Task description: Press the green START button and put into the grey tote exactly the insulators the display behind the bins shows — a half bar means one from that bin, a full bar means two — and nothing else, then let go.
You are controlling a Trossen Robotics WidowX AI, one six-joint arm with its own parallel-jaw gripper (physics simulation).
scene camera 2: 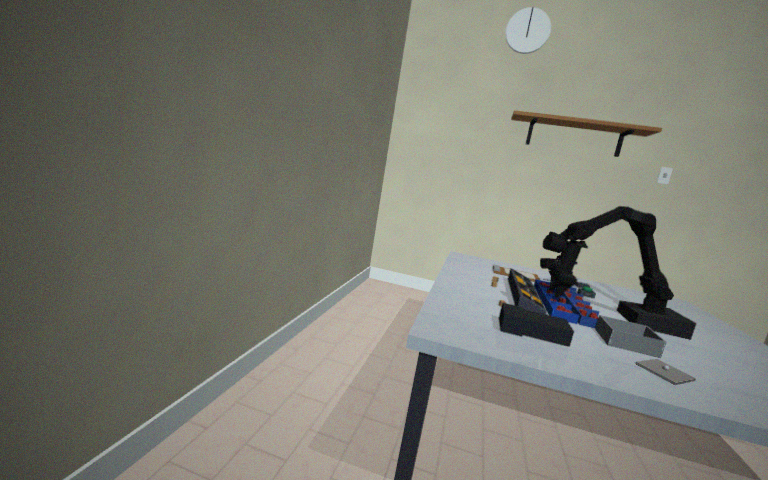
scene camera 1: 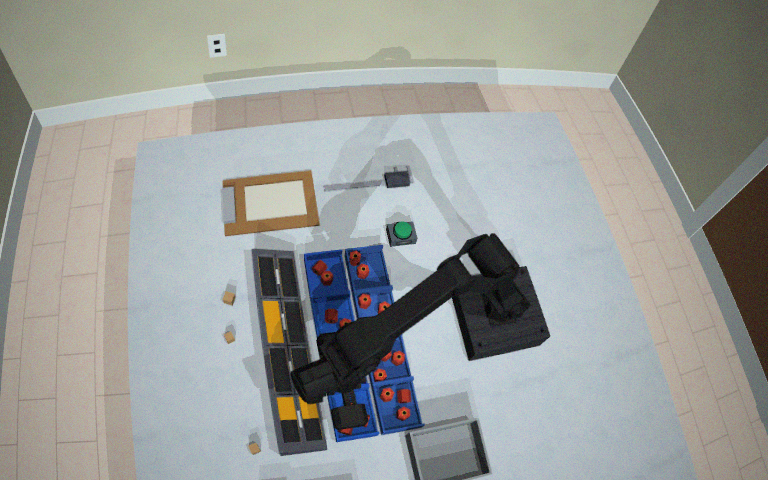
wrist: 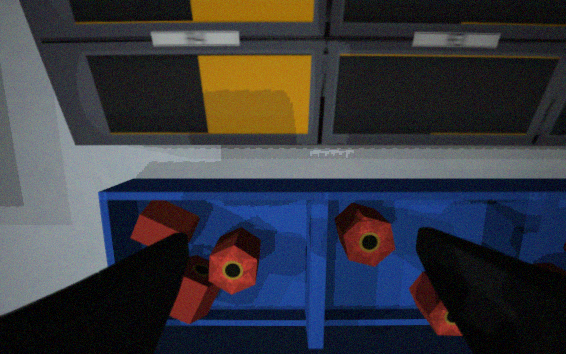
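Note:
My gripper [scene camera 1: 349,417] [scene camera 2: 559,292] [wrist: 303,241] is open and empty, above the divider [wrist: 316,280] between the end bin and its neighbour in the row beside the display. In the wrist view the end bin holds three red insulators [wrist: 233,255] [wrist: 192,297] [wrist: 165,222]; the neighbour bin shows another insulator [wrist: 367,230] and one [wrist: 425,300] partly behind the right finger. The display [scene camera 1: 305,448] [wrist: 200,139] shows a full bar [scene camera 1: 272,321] and two half bars [scene camera 1: 286,408] [scene camera 1: 308,407]; my arm covers part. The green button [scene camera 1: 402,229] [scene camera 2: 587,289] stands beyond the bins. The grey tote [scene camera 1: 481,444] [scene camera 2: 631,339] shows no insulators in its visible part.
A wood-framed board [scene camera 1: 308,198] and a dark block with a thin bar [scene camera 1: 397,178] lie beyond the bins. Small wooden blocks [scene camera 1: 228,297] [scene camera 1: 228,337] [scene camera 1: 254,448] lie behind the display. A long black box [scene camera 2: 535,325] stands near the display's end; a flat plate [scene camera 2: 665,371] lies by the tote.

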